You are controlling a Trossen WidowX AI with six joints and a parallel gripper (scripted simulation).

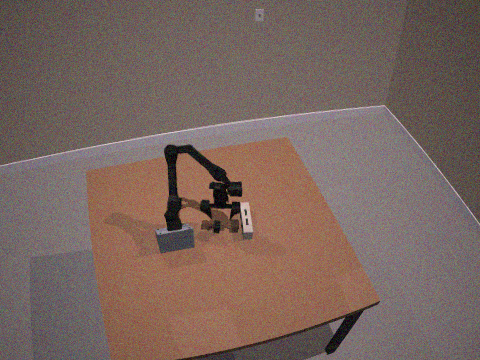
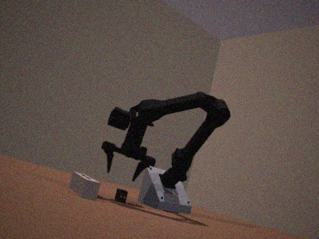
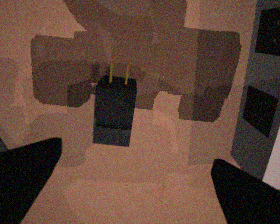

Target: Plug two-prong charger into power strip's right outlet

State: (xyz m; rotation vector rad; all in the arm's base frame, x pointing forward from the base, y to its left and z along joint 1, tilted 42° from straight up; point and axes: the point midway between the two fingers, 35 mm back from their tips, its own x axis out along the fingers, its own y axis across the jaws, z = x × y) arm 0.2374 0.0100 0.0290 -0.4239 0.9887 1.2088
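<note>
Right now my gripper tip is 10 mm past the black two-prong charger, 20 mm to the right of it and 60 mm above it.
</note>
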